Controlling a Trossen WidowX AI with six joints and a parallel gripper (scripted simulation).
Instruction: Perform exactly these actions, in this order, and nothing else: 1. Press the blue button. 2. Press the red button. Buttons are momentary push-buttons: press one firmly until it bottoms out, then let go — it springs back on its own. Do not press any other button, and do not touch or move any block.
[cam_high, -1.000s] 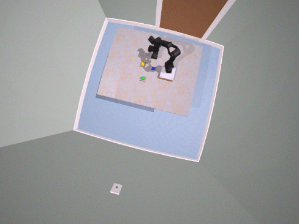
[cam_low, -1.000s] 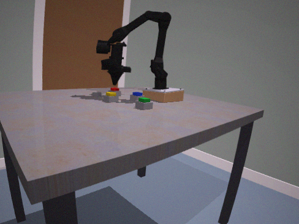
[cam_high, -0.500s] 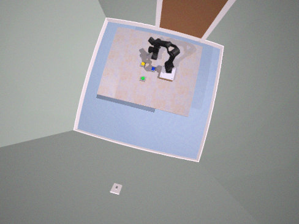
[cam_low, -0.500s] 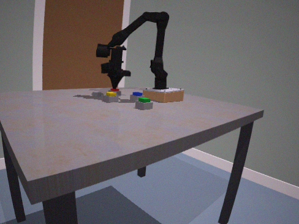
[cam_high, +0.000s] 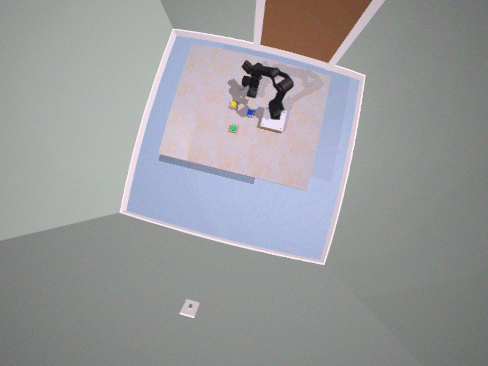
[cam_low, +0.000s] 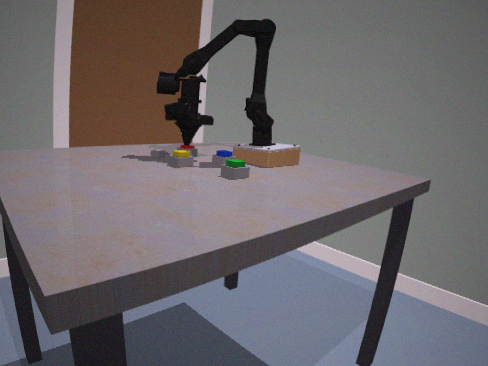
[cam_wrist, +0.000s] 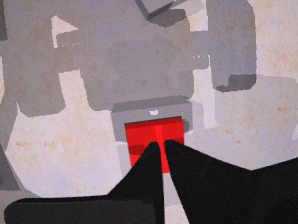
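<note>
My gripper tip is now 10 mm above the red button. From my gripper tip the other things lie so: blue button (170 mm to the left, 10 mm ahead); then yellow button (130 mm ahead, 120 mm to the left); then small grey block (90 mm ahead, 30 mm to the right, 20 mm below).
</note>
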